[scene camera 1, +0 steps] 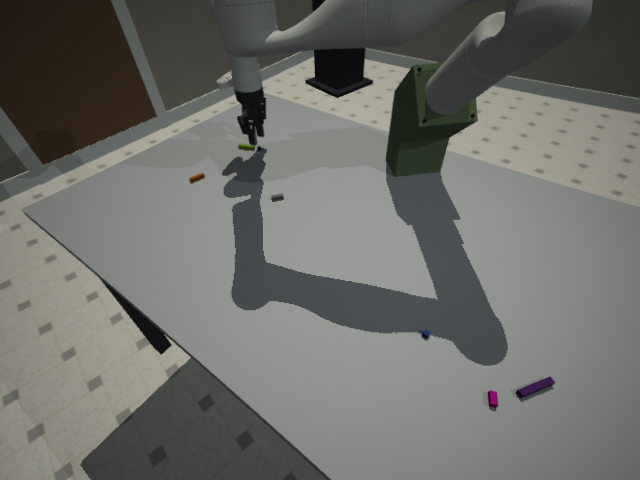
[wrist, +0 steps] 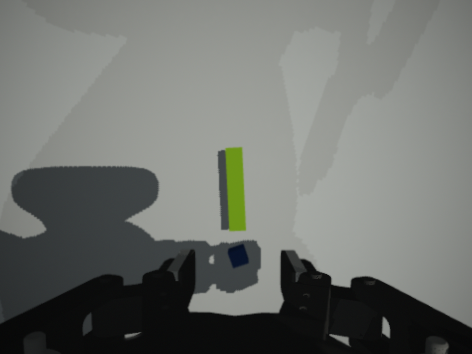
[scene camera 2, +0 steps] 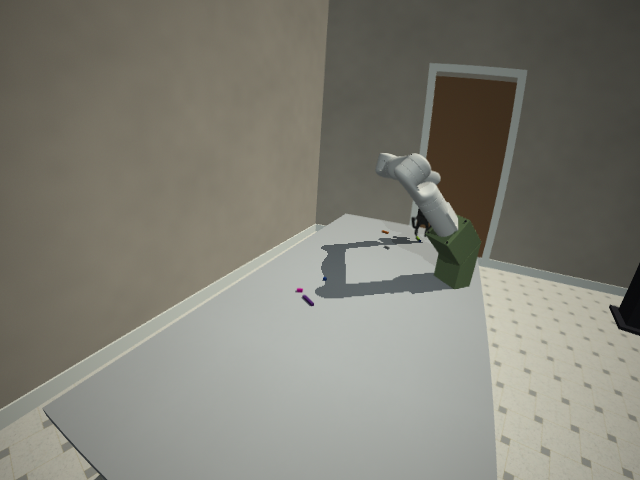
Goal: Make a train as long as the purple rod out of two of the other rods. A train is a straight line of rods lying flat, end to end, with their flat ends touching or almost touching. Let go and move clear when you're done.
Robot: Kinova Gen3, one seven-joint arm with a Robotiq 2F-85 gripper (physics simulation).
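The purple rod lies flat, far from my gripper. A lime-green rod lies flat on the table. A small dark blue cube lies just off its near end in the wrist view, with a narrow gap between them. The cube is turned at an angle to the rod's line and a little off straight. My gripper is open and empty, above the cube, its fingers apart on either side of it in the wrist view.
An orange rod and a short light grey rod lie nearby. A second blue cube and a magenta rod lie towards the purple rod. The green arm base stands on the table.
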